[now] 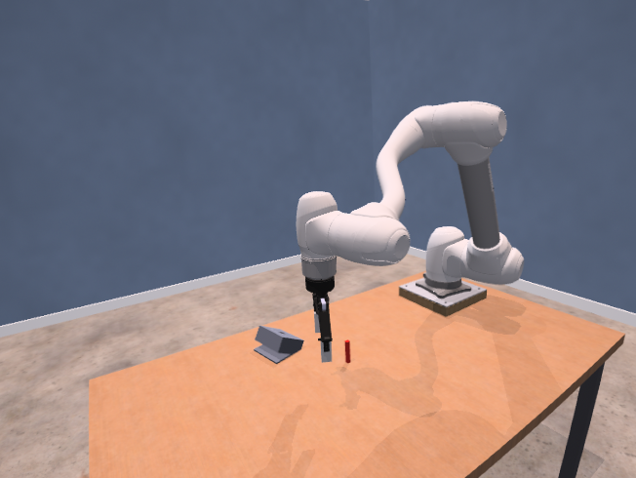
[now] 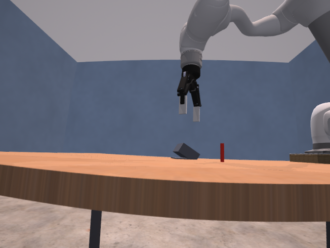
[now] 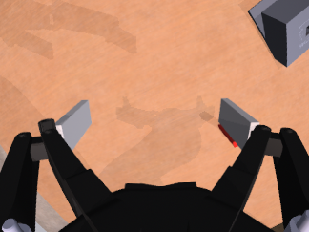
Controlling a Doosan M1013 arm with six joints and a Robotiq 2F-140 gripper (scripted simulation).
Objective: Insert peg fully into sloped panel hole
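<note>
My gripper is now 130 mm past the red peg, 120 mm to the left of it and 140 mm above it.
</note>
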